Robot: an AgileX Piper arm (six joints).
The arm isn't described. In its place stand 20 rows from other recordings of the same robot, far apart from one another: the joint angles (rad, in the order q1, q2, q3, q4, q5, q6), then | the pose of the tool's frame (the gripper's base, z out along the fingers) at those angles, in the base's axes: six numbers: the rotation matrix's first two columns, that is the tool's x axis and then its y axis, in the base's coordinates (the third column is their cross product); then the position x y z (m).
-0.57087 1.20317 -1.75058 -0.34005 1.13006 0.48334 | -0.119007 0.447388 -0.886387 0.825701 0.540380 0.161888 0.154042 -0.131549 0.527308
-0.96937 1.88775 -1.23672 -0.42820 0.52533 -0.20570 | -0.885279 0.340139 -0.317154 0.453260 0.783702 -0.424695 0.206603 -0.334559 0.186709
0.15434 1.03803 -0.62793 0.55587 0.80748 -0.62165 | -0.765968 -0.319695 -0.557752 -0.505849 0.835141 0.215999 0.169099 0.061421 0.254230
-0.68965 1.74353 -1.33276 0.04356 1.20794 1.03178 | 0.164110 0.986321 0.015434 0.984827 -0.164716 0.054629 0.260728 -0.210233 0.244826
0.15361 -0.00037 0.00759 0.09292 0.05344 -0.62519 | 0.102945 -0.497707 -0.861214 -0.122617 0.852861 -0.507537 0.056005 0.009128 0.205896
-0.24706 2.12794 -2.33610 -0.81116 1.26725 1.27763 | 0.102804 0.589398 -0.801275 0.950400 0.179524 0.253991 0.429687 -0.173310 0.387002
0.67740 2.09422 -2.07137 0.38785 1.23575 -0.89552 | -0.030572 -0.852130 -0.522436 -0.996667 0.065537 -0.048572 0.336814 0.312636 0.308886
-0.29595 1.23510 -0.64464 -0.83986 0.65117 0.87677 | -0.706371 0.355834 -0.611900 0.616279 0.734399 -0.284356 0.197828 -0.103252 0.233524
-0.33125 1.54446 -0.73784 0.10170 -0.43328 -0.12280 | -0.279633 0.064014 -0.957971 0.355230 0.933867 -0.041288 0.302699 -0.108207 0.231793
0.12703 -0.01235 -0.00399 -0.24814 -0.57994 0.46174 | 0.538268 0.318691 -0.780195 -0.376899 0.919040 0.115379 0.033161 0.016582 0.261857
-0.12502 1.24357 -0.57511 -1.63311 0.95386 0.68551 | -0.913262 -0.375450 -0.158083 0.034440 0.315506 -0.948298 0.203071 -0.100184 0.258478
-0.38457 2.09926 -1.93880 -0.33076 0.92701 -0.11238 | -0.883018 0.033990 -0.468106 0.235251 0.895090 -0.378775 0.433162 -0.200810 0.278327
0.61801 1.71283 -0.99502 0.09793 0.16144 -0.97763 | 0.084899 -0.885935 -0.455972 -0.821581 0.196670 -0.535095 0.290666 0.208392 0.202280
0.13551 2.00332 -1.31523 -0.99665 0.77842 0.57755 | -0.891472 -0.327796 -0.312775 -0.068060 0.779389 -0.622833 0.410035 0.001759 0.174318
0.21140 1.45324 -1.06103 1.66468 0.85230 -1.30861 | -0.514246 0.155974 -0.843341 -0.712521 0.469607 0.521328 0.288858 0.131746 0.341789
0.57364 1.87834 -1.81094 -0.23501 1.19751 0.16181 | -0.804821 -0.433251 -0.405656 -0.399460 0.900913 -0.169670 0.352870 0.204504 0.325676
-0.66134 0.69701 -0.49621 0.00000 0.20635 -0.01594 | -0.257964 0.180564 -0.949132 0.610141 0.792149 -0.015130 0.115425 -0.089830 0.298690
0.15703 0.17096 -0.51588 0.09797 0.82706 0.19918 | -0.422771 0.198154 -0.884307 -0.114712 0.956252 0.269117 0.029237 0.011262 0.299355
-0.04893 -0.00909 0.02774 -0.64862 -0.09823 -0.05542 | 0.117945 -0.650943 -0.749909 0.086975 0.759049 -0.645198 0.055972 0.002657 0.211455
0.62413 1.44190 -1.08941 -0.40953 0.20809 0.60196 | -0.454601 -0.082985 -0.886821 -0.440850 0.886105 0.143069 0.273085 0.187440 0.323509
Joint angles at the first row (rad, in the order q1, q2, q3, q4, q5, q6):
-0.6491, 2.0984, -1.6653, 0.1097, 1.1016, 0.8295
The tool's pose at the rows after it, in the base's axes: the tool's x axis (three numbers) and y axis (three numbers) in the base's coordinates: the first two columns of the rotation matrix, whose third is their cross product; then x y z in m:
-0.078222 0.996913 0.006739 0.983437 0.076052 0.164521 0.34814 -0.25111 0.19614
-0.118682 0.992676 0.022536 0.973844 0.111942 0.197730 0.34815 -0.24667 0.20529
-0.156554 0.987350 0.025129 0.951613 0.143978 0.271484 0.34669 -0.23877 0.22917
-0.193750 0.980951 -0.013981 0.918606 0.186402 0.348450 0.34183 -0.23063 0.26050
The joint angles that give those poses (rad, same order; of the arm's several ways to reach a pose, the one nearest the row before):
-0.6491, 2.0938, -1.6684, 0.1276, 1.1163, 0.7945
-0.6491, 2.0732, -1.6683, 0.1703, 1.1300, 0.7416
-0.6491, 2.0190, -1.6684, 0.2360, 1.1427, 0.6873
-0.6491, 1.9458, -1.6683, 0.2802, 1.1437, 0.6379

